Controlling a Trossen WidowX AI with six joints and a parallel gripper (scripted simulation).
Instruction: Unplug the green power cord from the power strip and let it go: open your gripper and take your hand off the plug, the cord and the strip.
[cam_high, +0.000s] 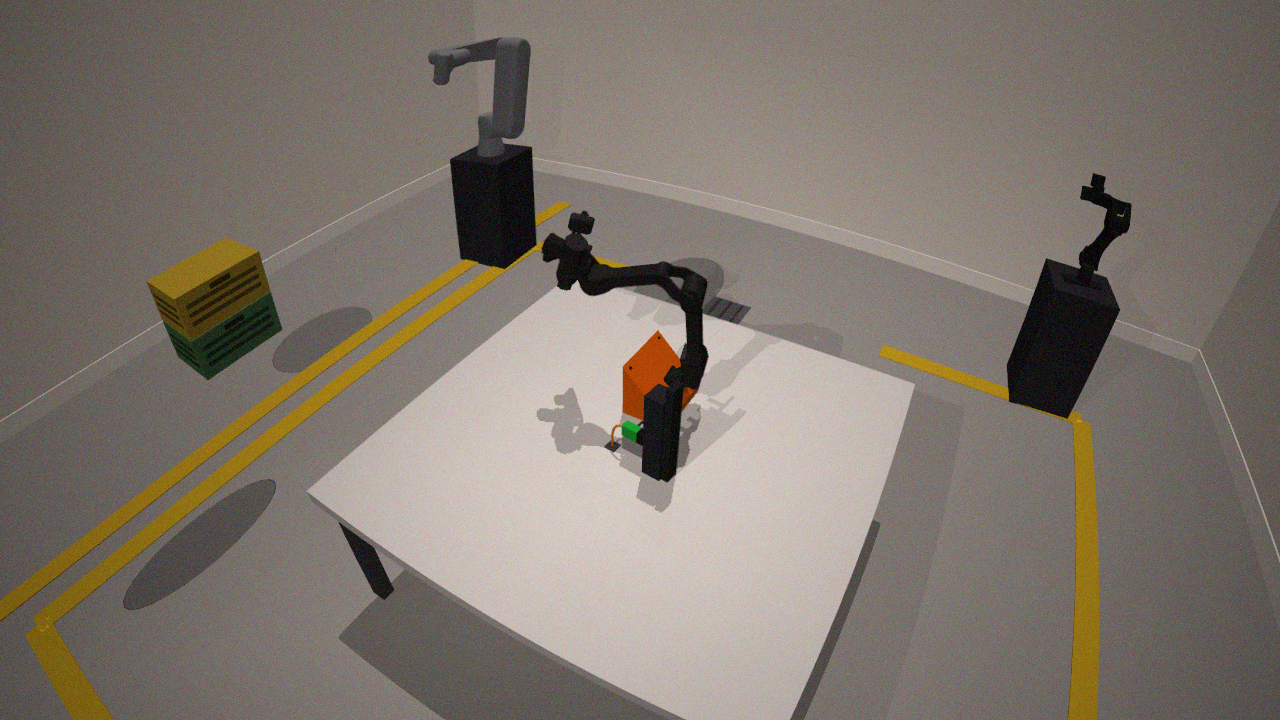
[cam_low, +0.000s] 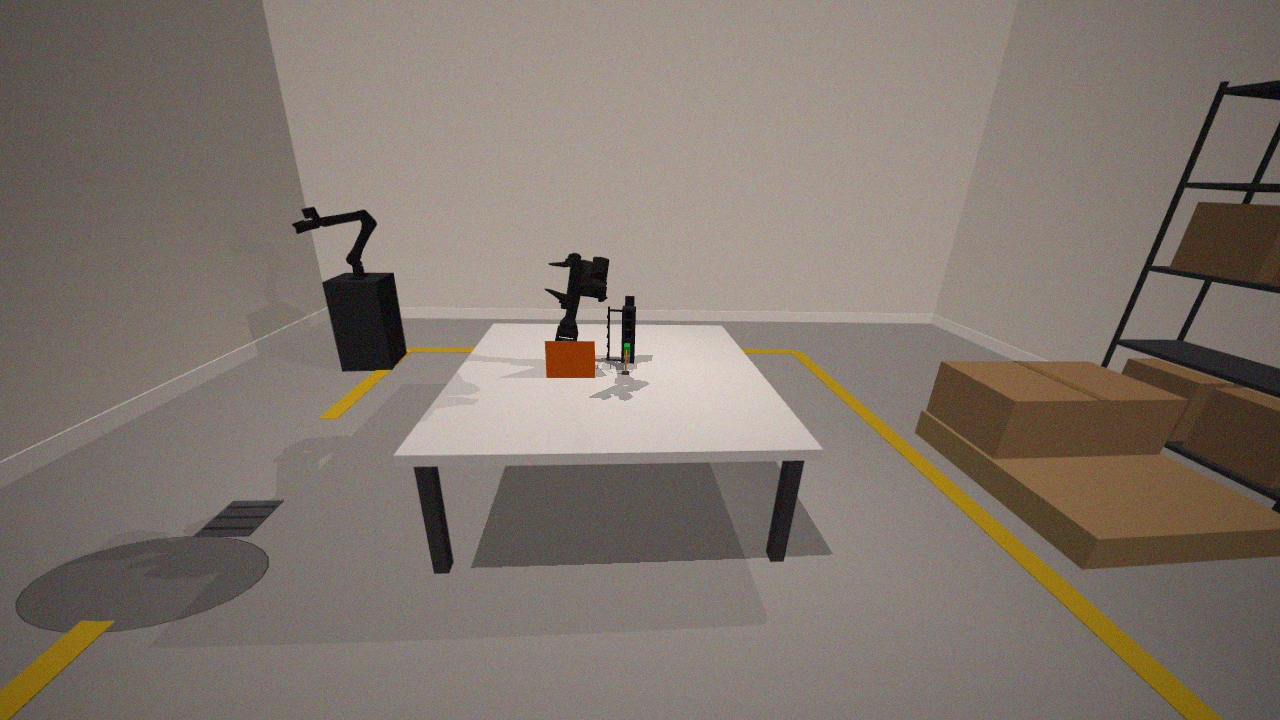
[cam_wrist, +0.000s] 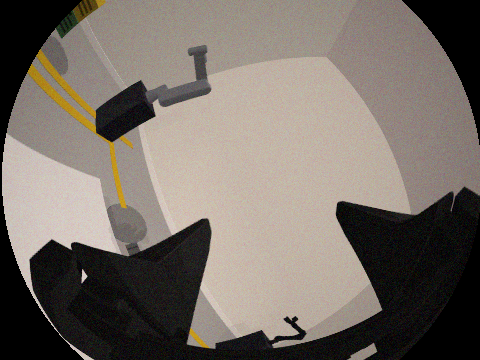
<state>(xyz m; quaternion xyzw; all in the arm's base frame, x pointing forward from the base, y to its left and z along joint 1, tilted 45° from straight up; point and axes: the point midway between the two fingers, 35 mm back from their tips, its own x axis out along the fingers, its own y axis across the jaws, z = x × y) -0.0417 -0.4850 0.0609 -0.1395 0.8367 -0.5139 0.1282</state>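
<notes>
Now: gripper tip 360 mm above the green plug, 320 mm to the right of it and 310 mm short of it.
</notes>
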